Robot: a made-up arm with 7 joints. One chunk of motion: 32 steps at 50 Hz.
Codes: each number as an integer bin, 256 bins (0 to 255) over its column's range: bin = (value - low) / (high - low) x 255, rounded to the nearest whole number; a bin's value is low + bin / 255 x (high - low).
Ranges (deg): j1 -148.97..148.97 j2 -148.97..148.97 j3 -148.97..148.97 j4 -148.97..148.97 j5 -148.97..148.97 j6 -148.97..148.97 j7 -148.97..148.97
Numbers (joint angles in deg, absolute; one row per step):
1: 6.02 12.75 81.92 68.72 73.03 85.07 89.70
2: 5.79 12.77 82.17 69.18 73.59 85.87 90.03
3: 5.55 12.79 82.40 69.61 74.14 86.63 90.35
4: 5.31 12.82 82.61 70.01 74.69 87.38 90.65
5: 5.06 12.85 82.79 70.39 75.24 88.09 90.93
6: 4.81 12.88 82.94 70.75 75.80 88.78 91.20
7: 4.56 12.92 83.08 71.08 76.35 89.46 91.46
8: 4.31 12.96 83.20 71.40 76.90 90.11 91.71
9: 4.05 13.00 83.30 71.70 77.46 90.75 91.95
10: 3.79 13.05 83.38 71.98 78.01 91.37 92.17
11: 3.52 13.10 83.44 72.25 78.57 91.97 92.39
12: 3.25 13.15 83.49 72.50 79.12 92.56 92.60
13: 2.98 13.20 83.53 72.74 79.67 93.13 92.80
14: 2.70 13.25 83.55 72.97 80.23 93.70 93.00
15: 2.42 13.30 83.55 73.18 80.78 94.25 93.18
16: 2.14 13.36 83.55 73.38 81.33 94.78 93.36
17: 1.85 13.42 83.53 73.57 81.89 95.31 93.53
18: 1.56 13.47 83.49 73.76 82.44 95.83 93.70
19: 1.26 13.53 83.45 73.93 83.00 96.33 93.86
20: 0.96 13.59 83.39 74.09 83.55 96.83 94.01
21: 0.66 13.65 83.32 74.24 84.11 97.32 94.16
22: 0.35 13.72 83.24 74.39 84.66 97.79 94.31
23: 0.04 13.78 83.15 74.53 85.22 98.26 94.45
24: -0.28 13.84 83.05 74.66 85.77 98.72 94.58
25: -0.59 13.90 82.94 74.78 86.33 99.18 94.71
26: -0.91 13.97 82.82 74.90 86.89 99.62 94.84
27: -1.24 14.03 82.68 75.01 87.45 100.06 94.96
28: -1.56 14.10 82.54 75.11 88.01 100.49 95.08
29: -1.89 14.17 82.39 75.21 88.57 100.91 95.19
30: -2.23 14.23 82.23 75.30 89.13 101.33 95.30
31: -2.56 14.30 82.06 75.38 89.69 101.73 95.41
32: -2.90 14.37 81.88 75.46 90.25 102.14 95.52
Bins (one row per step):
1: 133 138 198 186 190 200 204
2: 132 138 198 187 190 201 205
3: 132 138 198 187 191 202 205
4: 132 138 198 187 191 202 205
5: 132 138 198 188 192 203 205
6: 132 139 198 188 192 203 206
7: 131 139 199 188 193 204 206
8: 131 139 199 189 193 205 206
9: 131 139 199 189 194 205 206
10: 131 139 199 189 194 206 206
11: 131 139 199 189 195 206 207
12: 130 139 199 190 195 207 207
13: 130 139 199 190 196 207 207
14: 130 139 199 190 196 208 207
15: 130 139 199 190 197 208 207
16: 129 139 199 190 197 209 207
17: 129 139 199 190 198 209 208
18: 129 139 199 191 198 210 208
19: 129 139 199 191 199 210 208
20: 128 139 199 191 199 210 208
21: 128 139 199 191 199 211 208
22: 128 139 199 191 200 211 208
23: 128 139 199 191 200 212 208
24: 127 139 199 191 201 212 208
25: 127 139 198 192 201 212 209
26: 127 139 198 192 202 213 209
27: 126 140 198 192 202 213 209
28: 126 140 198 192 203 214 209
29: 126 140 198 192 203 214 209
30: 126 140 198 192 204 214 209
31: 125 140 198 192 204 215 209
32: 125 140 198 192 205 215 209

